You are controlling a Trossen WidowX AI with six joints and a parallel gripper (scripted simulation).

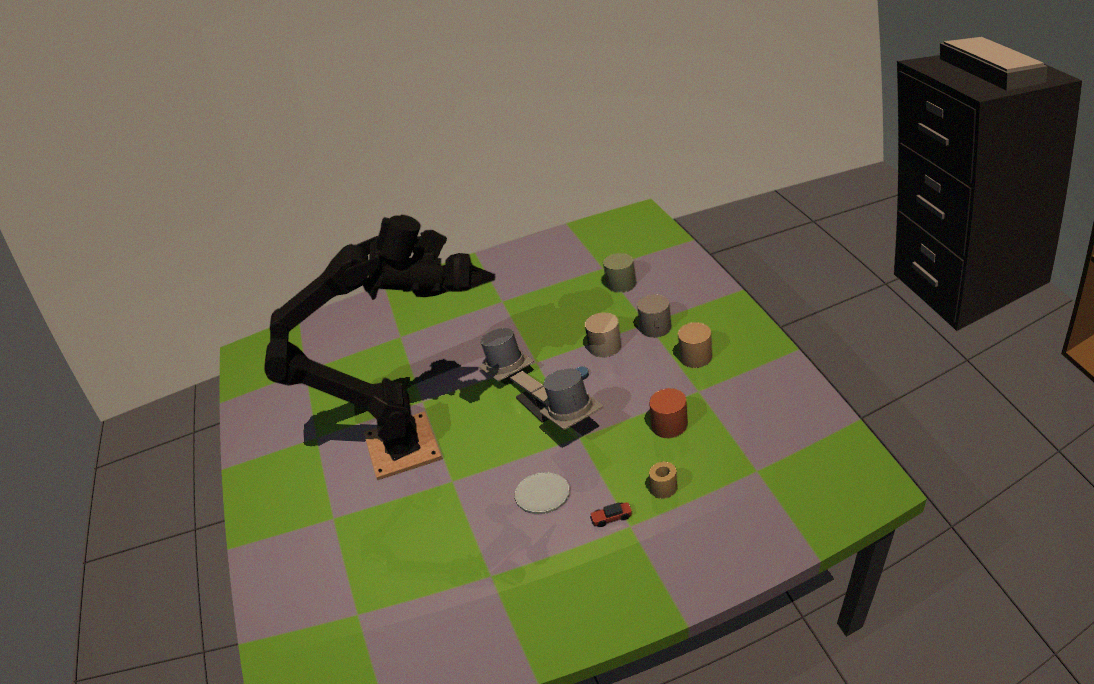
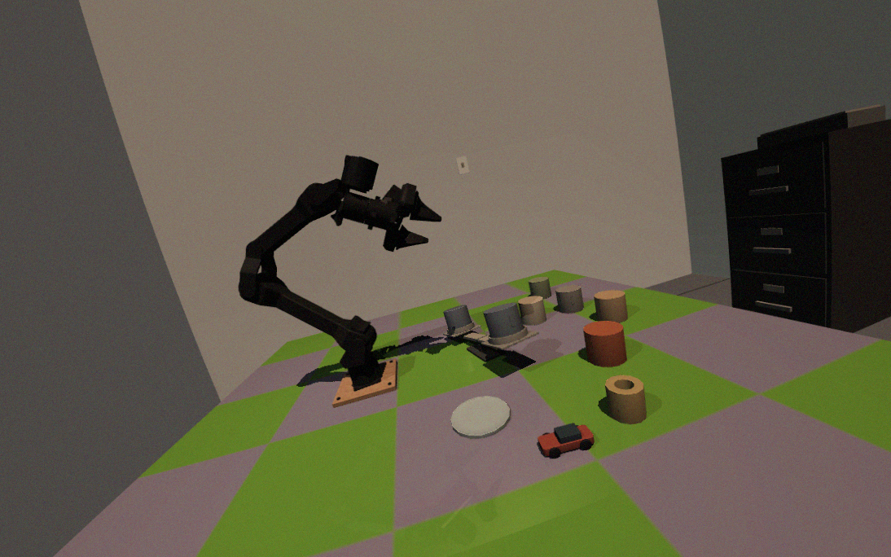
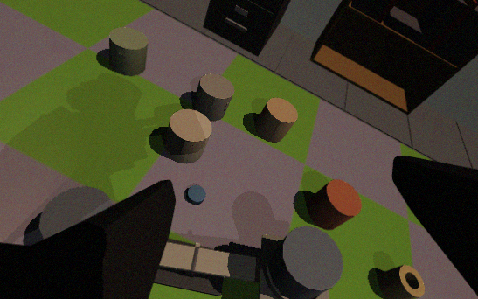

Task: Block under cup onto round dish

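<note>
Now: gripper tip 40 mm short of the pale green block, 120 mm to the right of it and 280 mm above it. Also, from my gripper tip: balance: 50 mm ahead, 10 mm to the right, 280 mm below; blue disc: 160 mm ahead, 10 mm to the left, 310 mm below; grey cup: 60 mm ahead, 150 mm to the right, 210 mm below.
</note>
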